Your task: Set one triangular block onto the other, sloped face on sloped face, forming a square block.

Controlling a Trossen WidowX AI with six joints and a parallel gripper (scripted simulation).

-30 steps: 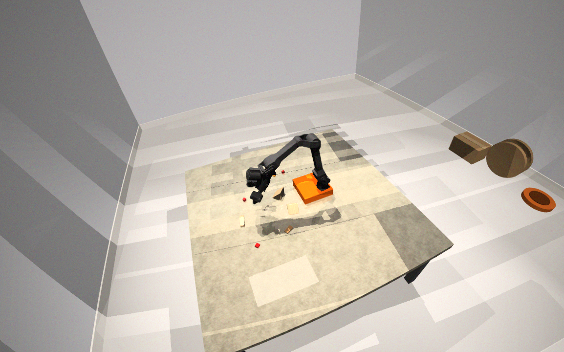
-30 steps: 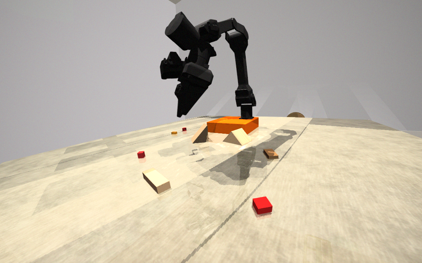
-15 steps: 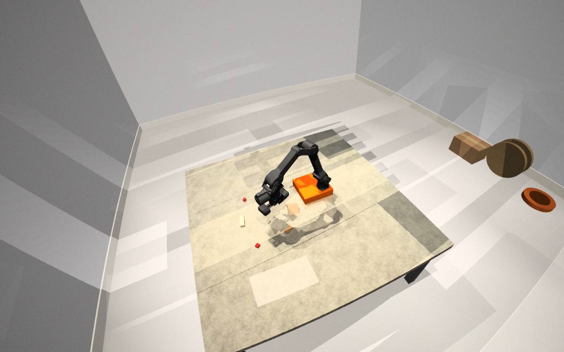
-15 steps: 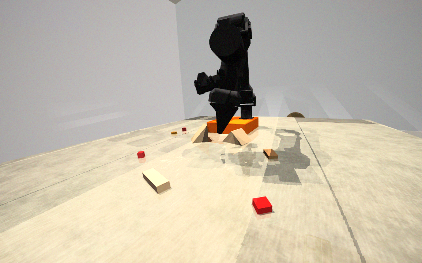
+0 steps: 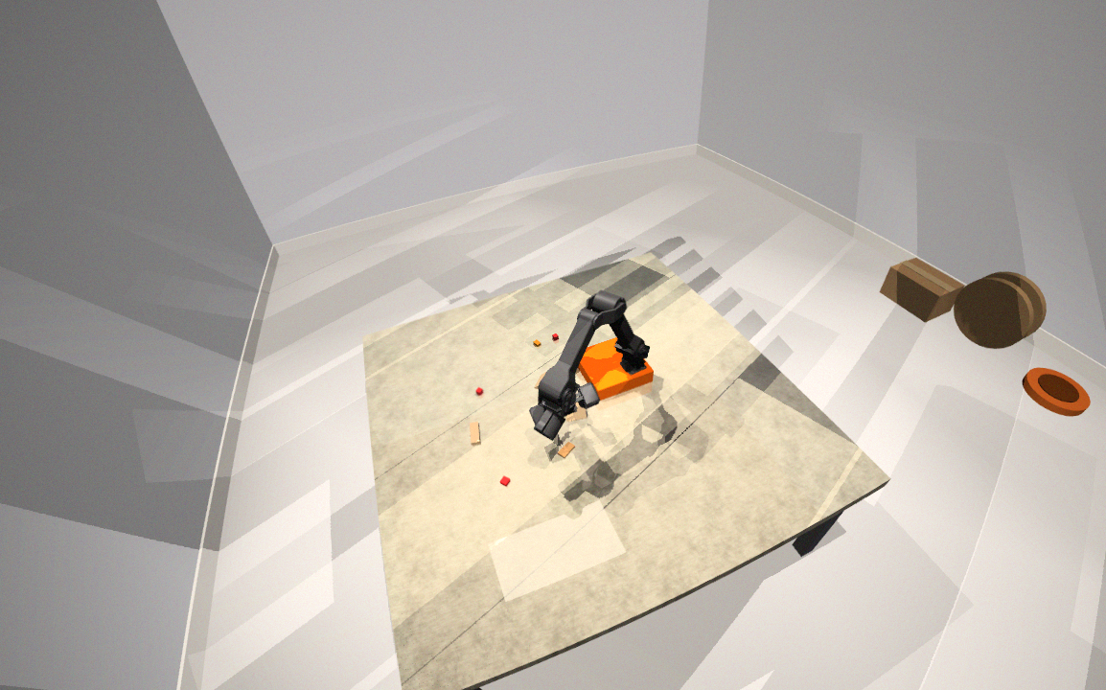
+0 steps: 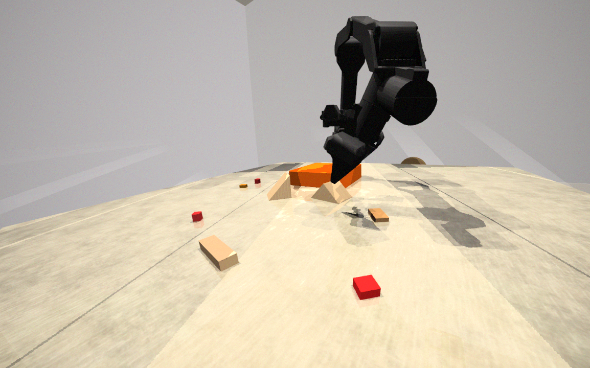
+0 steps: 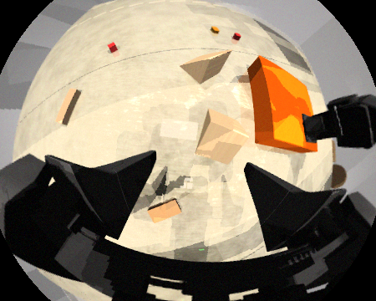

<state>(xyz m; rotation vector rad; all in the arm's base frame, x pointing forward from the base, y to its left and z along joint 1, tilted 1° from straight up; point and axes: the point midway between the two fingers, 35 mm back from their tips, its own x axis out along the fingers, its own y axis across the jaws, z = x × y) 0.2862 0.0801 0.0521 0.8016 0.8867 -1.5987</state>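
My gripper tip is 3 cm past the triangular block, 17 cm to the left of it and 5 cm above it. Also, from my gripper tip: tiny dark orange piece: 8 cm behind, 37 cm to the right, 6 cm below; long tan bar: 25 cm ahead, 11 cm to the right, 6 cm below.
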